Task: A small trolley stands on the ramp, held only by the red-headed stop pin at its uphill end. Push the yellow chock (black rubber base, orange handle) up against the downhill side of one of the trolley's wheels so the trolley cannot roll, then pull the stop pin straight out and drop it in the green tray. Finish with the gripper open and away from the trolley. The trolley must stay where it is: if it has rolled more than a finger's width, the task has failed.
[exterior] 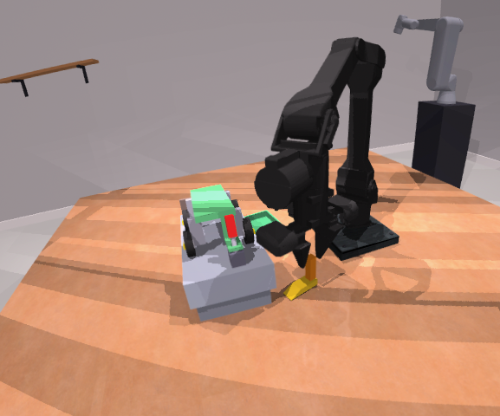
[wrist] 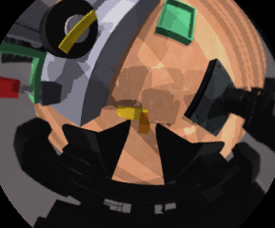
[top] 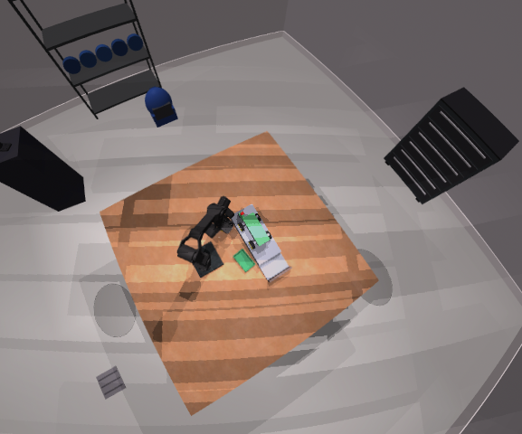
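Now: gripper tip 2 cm short of the yellow chock, 1 cm to the right of it and 3 cm above it. The rest, counted from my gripper tip: red-headed stop pin 13 cm ahead, 8 cm above; green-topped trolley 17 cm ahead, 11 cm to the right, 6 cm above.
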